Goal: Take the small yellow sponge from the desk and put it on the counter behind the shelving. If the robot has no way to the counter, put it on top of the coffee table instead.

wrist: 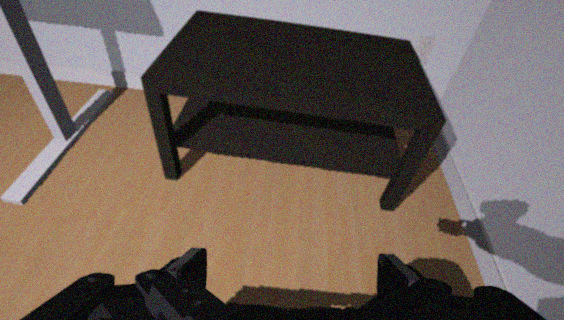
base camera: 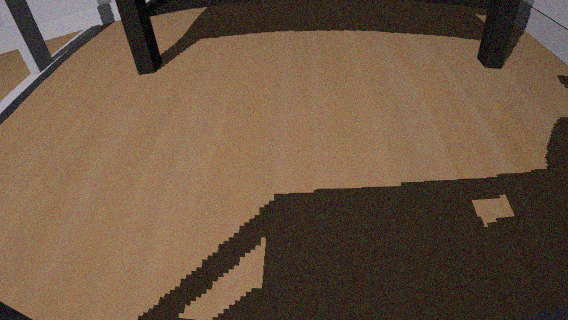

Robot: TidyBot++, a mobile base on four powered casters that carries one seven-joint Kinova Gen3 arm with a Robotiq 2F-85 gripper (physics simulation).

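Frame: origin at the arm's base, x back, y left, z down, level; centimetres.
Where they show: gripper, fingertip midpoint: [wrist: 291,270].
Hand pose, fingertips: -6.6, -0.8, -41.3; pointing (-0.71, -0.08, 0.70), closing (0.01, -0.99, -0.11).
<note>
After its pixels a point has its place, as x, y, z.
My gripper [wrist: 291,270] @[-6.6, -0.8, -41.3] is open and empty at the bottom of the wrist view, high above the floor. A low black table [wrist: 300,65] @[-94.9, -7.4, -5.4], which looks like the coffee table, stands ahead of it against the back wall, near the right corner. Its top is bare of any visible object. In the base camera view, two of the table's black legs [base camera: 140,45] @[-78.3, 36.6, 31.6] [base camera: 497,42] @[-72.3, -46.8, 32.6] show at the top. The yellow sponge, the shelving and the counter do not show in either view. The desk's top does not show either.
A grey-white metal leg frame with a long foot [wrist: 40,167] stands left of the black table; its upright [base camera: 31,37] @[-94.7, 84.5, 25.4] shows at the base view's upper left. A wall [wrist: 520,125] @[-78.6, -79.5, -2.4] runs along the right. Dark shadows lie on the wooden floor [base camera: 300,110] @[-56.8, 0.6, 39.7].
</note>
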